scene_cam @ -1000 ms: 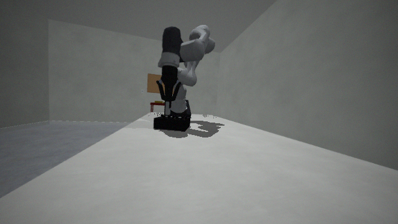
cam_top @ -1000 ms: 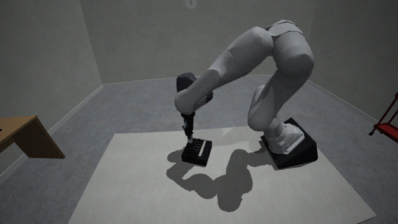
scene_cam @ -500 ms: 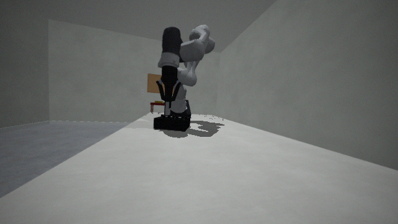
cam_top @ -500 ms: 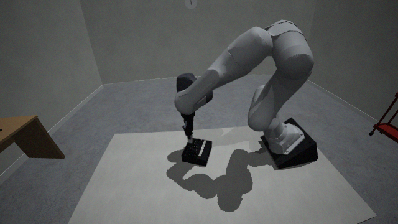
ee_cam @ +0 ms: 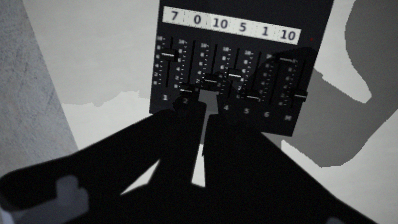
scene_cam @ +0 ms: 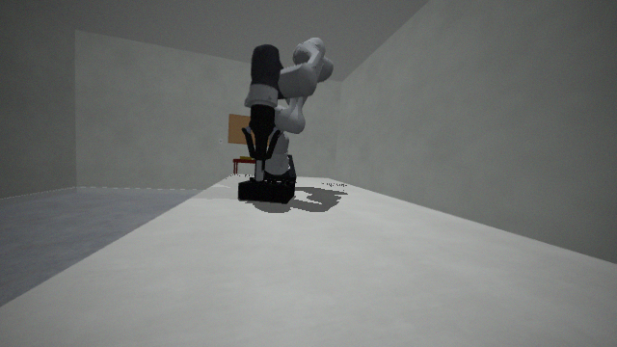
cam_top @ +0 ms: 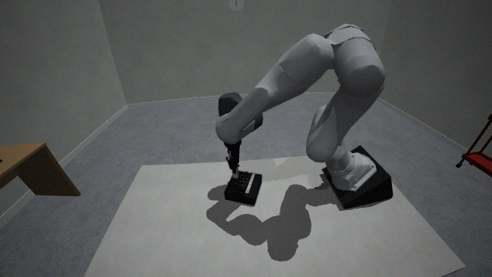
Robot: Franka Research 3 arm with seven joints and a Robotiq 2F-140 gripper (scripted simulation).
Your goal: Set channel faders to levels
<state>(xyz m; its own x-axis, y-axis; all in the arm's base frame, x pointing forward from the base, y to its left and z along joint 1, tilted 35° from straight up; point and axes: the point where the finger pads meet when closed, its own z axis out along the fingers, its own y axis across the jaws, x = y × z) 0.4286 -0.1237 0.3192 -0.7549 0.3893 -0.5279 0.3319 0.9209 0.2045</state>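
My gripper is now 2 cm past the channel 2 fader cap, 2 cm to the left of it and 3 cm above it. Also, from my hand: channel 1 fader cap (6 cm behind, 2 cm to the right, 3 cm below); master fader cap (1 cm ahead, 9 cm to the left, 3 cm below).
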